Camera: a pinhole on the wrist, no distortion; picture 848 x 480 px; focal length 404.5 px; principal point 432.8 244.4 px. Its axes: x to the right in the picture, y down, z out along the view. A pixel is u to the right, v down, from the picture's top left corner.
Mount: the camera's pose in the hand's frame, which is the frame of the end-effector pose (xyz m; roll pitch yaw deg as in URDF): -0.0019 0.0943 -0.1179 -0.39 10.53 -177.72
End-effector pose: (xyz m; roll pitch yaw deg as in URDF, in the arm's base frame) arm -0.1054 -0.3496 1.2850 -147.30 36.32 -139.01
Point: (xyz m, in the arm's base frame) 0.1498 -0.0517 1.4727
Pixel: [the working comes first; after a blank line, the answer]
In the camera's frame: 0.3867 -0.0149 0.2274

outside the picture
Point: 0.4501 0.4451 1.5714
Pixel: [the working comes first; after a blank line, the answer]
In the camera's frame: 0.8498 -0.3197 0.4256

outside the picture
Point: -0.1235 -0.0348 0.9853
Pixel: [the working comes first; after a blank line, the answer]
In the camera's frame: -0.0873 -0.3084 0.2689

outside the picture
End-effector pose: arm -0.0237 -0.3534 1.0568 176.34 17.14 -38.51
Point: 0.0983 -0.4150 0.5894
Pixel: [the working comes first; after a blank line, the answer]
In the camera's frame: -0.3525 0.1553 0.4670

127 379
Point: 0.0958 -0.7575 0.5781
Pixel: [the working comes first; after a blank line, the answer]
In the camera's frame: -0.5585 -0.1081 0.3922

outside the picture
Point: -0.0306 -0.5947 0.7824
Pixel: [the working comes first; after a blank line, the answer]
In the camera's frame: -0.2844 -0.0776 0.3019

52 140
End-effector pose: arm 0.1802 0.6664 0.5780 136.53 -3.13 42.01
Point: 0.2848 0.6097 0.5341
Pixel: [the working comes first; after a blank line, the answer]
In the camera's frame: -0.0785 0.0446 0.2181

287 327
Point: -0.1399 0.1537 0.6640
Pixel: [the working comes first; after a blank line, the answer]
In the camera's frame: 0.5323 -0.1320 0.2478

outside the picture
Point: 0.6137 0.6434 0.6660
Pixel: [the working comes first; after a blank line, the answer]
In the camera's frame: -0.3651 -0.1665 0.2134

outside the picture
